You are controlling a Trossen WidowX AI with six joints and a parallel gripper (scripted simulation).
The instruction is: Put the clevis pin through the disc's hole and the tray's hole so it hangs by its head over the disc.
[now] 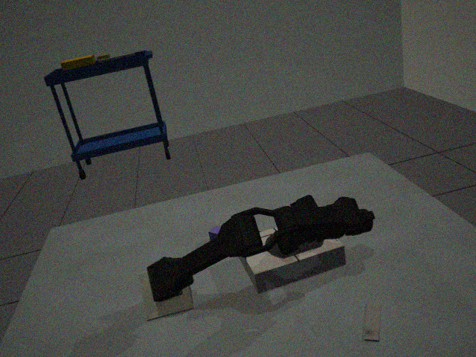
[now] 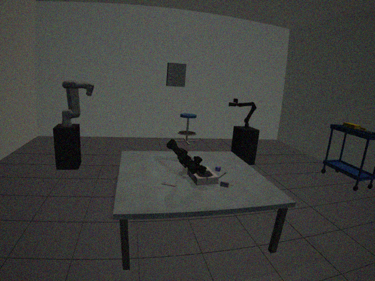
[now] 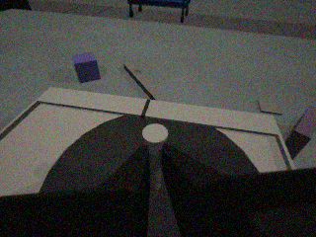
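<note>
The rimmed steel tray is 20 mm behind my gripper tip, 10 mm to the right of it and 50 mm below it. Also, from my gripper tip: purple cube 180 mm behind, 210 mm to the left, 70 mm below; then steel clevis pin 10 mm below; then dark aluminium disc 30 mm below.
</note>
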